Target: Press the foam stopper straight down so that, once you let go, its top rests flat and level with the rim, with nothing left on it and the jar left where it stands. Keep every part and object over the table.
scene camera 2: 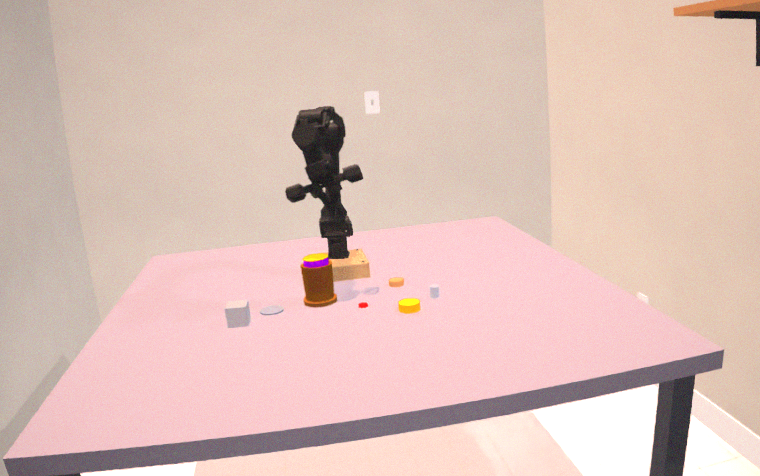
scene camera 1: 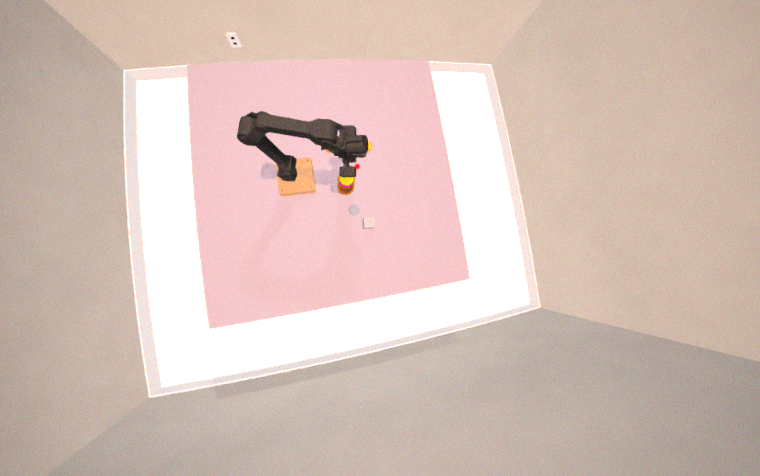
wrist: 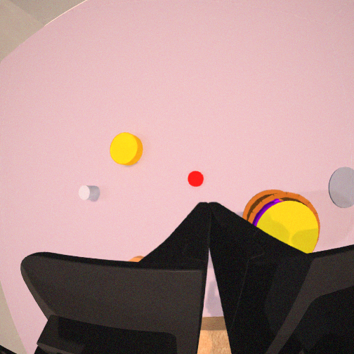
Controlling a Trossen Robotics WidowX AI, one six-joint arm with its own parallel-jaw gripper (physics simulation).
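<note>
An amber-brown jar [scene camera 1: 345, 191] [scene camera 2: 318, 285] [wrist: 264, 194] stands upright on a wider orange foot on the pink table. The stopper [scene camera 1: 346, 181] [scene camera 2: 315, 262] [wrist: 290, 227] has a purple side and a yellow top, and stands up above the jar's rim. Whether the yellow top is a separate piece cannot be told. My gripper [wrist: 206, 211] is shut with nothing between its fingers. It hangs well above the table; in the wrist view the jar is right of the fingertips, partly hidden by the right finger. In scene camera 2 its dark fingers blend with the arm.
Around the jar lie a red disc [scene camera 2: 363, 304] [wrist: 195, 178], a yellow disc [scene camera 2: 408, 306] [wrist: 125, 148], a white cylinder [scene camera 2: 434, 290] [wrist: 86, 192], an orange disc [scene camera 2: 395, 282], a grey flat disc [scene camera 2: 271, 310] [wrist: 344, 187] and a pale cube [scene camera 1: 368, 223] [scene camera 2: 237, 313]. The arm's wooden base [scene camera 1: 297, 185] stands behind.
</note>
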